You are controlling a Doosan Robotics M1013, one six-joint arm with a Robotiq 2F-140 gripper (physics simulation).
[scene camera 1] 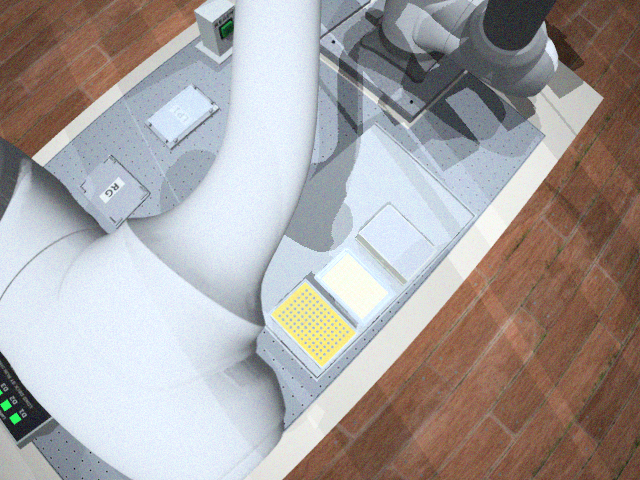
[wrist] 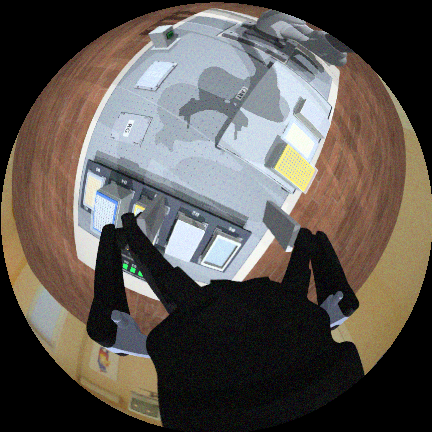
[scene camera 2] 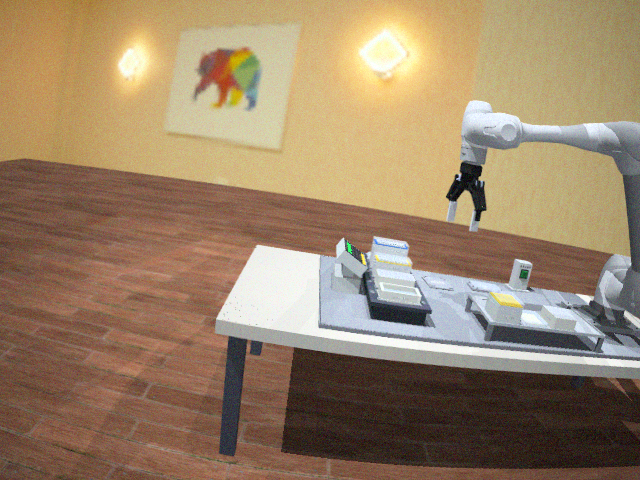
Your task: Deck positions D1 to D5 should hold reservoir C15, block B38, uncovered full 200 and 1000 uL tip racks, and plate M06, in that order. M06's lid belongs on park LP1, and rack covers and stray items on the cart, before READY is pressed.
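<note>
My gripper is open and empty, high above the table. On the dark deck, the reservoir is at D1 and a white block at D2. A yellow-rimmed rack at D3 is partly hidden by a finger in the wrist view. A tall blue-rimmed rack is at D4, a pale yellow plate at D5. Park LP1 looks pale; I cannot tell whether a clear lid lies there. The READY button is green.
The cart holds a yellow tip rack, a cream-topped item and a whitish box. The RG pad lies near the deck. The arm hides the deck in scene camera 1.
</note>
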